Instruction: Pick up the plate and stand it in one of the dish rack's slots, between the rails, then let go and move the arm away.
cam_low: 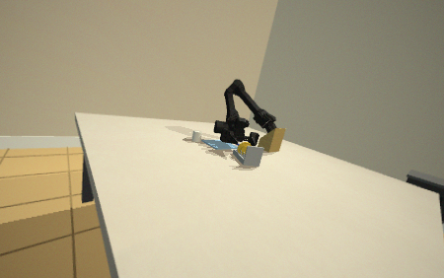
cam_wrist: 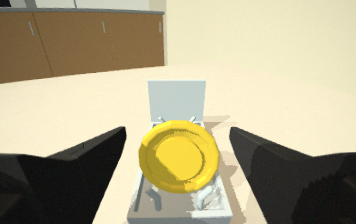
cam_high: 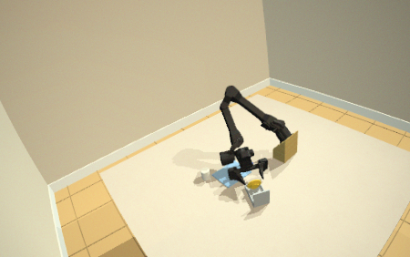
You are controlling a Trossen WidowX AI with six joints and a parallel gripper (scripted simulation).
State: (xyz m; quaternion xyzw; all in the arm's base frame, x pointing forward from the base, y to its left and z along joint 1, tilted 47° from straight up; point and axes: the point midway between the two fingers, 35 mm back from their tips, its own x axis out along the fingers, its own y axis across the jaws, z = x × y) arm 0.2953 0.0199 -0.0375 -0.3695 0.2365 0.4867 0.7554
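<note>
Now: the yellow plate 2 cm below my gripper tip. Round my gripper tip: dish rack: 4 cm below, 2 cm to the left, 1 cm ahead; light blue mat: 17 cm to the right, 6 cm below, 1 cm behind; blue spoon: 20 cm to the right, 13 cm behind, 6 cm below.
</note>
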